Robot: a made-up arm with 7 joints.
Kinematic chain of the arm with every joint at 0, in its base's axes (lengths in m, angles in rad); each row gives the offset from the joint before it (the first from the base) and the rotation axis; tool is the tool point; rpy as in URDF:
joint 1: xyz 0 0 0.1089 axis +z
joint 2: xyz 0 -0.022 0.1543 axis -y
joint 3: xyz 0 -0.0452 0.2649 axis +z
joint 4: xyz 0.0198 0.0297 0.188 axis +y
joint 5: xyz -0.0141 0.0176 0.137 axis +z
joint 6: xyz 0 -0.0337 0.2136 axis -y
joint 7: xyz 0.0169 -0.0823 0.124 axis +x
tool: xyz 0 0 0 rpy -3.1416 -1.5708 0
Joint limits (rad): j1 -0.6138..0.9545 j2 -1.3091..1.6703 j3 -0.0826..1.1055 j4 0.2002..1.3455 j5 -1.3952..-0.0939 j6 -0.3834..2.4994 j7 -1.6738..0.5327
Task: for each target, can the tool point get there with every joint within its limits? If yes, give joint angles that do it. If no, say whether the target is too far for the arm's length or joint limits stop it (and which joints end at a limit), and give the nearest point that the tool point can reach.
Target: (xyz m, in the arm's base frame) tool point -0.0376 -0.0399 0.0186
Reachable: no: joint limits stop it (at a limit: joint 1, joint 2, joint 4, joint 5, joint 6) | nearest point 0.4885 -0.3940 -0.0667 | short by 0.640 m
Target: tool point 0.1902 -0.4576 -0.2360
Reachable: no: joint limits stop it (at a limit: joint 1, joint 2, joint 3, joint 4, joint 5, joint 6) | nearest point 0.4055 -0.5061 -0.0544 | short by 0.286 m
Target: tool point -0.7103 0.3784 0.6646
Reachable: yes | joints -0.4218 1.2623 0.8483 0.6649 -0.4223 0.8845 0.3091
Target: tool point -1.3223 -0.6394 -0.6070
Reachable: no: too far | nearest point -0.8056 -0.3896 0.0543 | short by 0.876 m
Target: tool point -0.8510 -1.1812 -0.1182
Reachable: no: too far | nearest point -0.5437 -0.7546 0.1026 | short by 0.570 m
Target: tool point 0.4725 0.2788 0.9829
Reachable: yes | joints 0.4342 -0.3840 0.3534 0.8220 -1.0230 0.5717 -1.1213
